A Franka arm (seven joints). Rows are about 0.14 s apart.
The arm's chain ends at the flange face. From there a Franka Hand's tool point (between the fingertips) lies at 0.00 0.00 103.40 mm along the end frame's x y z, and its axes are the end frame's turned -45 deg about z.
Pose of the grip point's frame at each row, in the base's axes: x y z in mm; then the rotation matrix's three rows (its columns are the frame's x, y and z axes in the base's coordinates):
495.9, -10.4, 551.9; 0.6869, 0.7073, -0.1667; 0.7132, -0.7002, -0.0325; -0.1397, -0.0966, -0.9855
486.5, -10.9, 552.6; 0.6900, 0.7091, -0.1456; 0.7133, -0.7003, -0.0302; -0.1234, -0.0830, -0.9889
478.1, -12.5, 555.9; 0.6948, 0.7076, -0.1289; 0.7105, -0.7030, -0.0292; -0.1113, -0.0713, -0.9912
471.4, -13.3, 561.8; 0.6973, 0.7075, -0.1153; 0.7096, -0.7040, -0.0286; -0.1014, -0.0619, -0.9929
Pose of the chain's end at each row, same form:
513.1, -7.0, 653.8; 0.9858, 0.0144, -0.1667; 0.0092, -0.9994, -0.0325; -0.1671, 0.0305, -0.9855
501.6, -7.8, 654.9; 0.9893, 0.0135, -0.1456; 0.0092, -0.9996, -0.0302; -0.1459, 0.0286, -0.9889
491.4, -9.5, 658.4; 0.9916, 0.0091, -0.1289; 0.0053, -0.9995, -0.0292; -0.1291, 0.0283, -0.9912
483.3, -10.3, 664.5; 0.9933, 0.0072, -0.1153; 0.0040, -0.9996, -0.0286; -0.1155, 0.0279, -0.9929

